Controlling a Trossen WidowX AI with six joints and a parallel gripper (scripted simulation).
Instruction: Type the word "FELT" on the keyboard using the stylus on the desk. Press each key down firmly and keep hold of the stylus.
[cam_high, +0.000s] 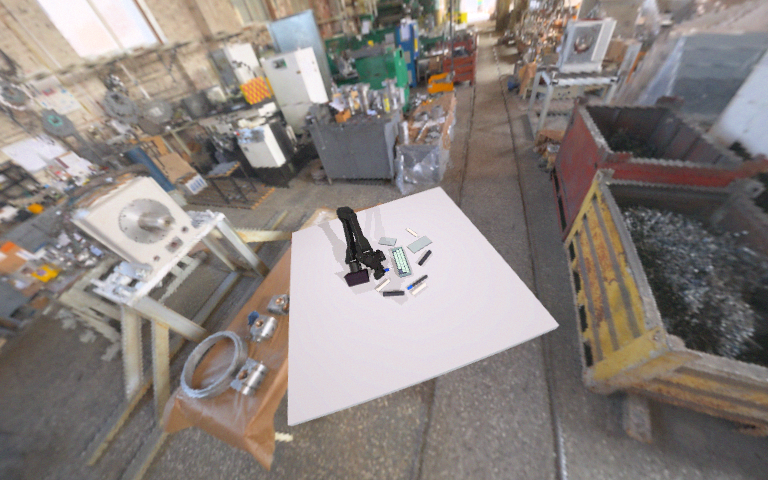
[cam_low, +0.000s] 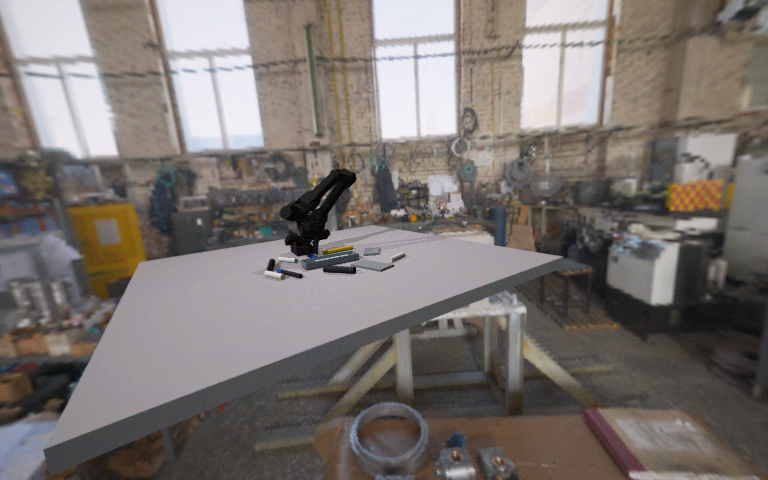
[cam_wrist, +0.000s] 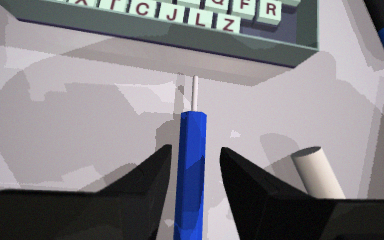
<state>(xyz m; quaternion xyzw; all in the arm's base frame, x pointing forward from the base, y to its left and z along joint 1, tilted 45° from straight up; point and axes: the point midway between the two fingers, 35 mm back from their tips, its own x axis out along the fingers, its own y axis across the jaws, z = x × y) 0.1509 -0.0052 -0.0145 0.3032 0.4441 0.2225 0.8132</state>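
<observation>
My gripper tip is now 1 cm short of the blue stylus and 1 cm above it. Also, from my gripper tip: stylus tip 5 cm ahead, 1 cm to the left, 1 cm below; blue-tipped black pen 15 cm to the right, 14 cm ahead, 1 cm below; yellow pencil 13 cm to the left, 5 cm behind, 1 cm below.
</observation>
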